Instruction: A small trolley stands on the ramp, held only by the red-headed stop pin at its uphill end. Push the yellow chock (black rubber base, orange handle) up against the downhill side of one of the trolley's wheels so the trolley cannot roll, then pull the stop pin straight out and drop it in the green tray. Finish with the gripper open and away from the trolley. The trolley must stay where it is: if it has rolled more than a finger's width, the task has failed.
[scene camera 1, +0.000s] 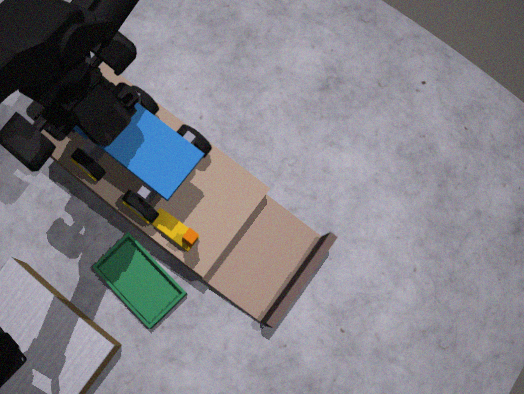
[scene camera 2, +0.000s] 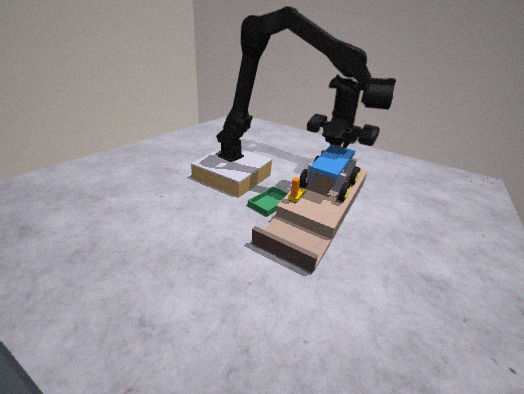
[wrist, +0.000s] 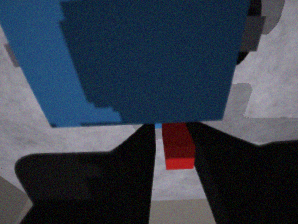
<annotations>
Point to a blue trolley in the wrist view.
85, 70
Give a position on a dark stop lip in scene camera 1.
273, 316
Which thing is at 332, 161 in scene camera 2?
A blue trolley.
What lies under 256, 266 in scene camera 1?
A tan ramp.
</annotations>
